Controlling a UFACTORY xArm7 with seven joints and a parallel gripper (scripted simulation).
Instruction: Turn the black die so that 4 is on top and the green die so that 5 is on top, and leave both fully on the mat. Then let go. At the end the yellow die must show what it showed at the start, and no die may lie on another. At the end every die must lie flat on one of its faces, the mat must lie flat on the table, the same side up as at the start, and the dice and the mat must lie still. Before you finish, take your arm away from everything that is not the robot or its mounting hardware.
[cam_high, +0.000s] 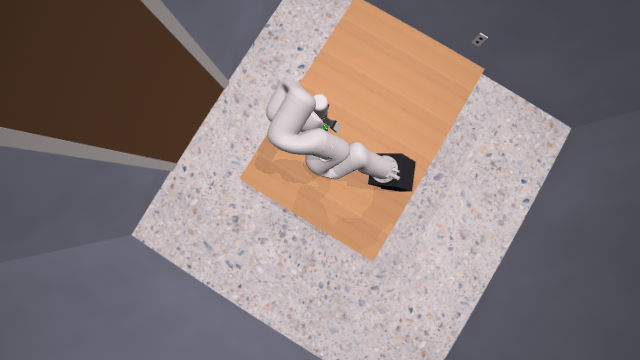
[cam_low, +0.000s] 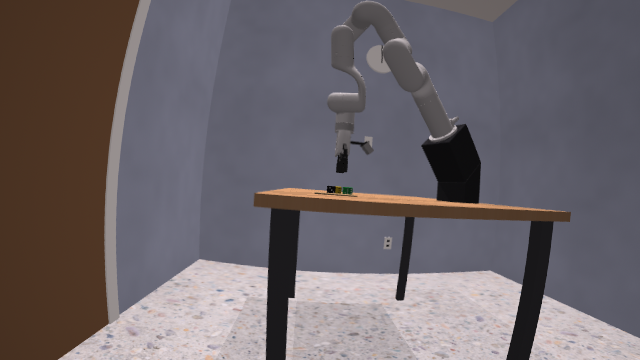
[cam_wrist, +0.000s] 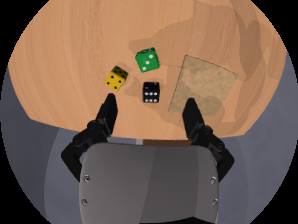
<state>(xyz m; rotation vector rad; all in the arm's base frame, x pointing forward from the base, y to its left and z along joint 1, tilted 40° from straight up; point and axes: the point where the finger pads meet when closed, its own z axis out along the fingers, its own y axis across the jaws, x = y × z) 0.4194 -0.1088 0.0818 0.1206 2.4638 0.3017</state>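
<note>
My gripper is now 8 cm above the black die and 3 cm short of it. From my hand the other things lie so: yellow die (8 cm below, 6 cm to the right, 1 cm ahead); tan mat (12 cm to the left, 9 cm below, 3 cm ahead); green die (8 cm below, 3 cm behind, 1 cm to the right).
</note>
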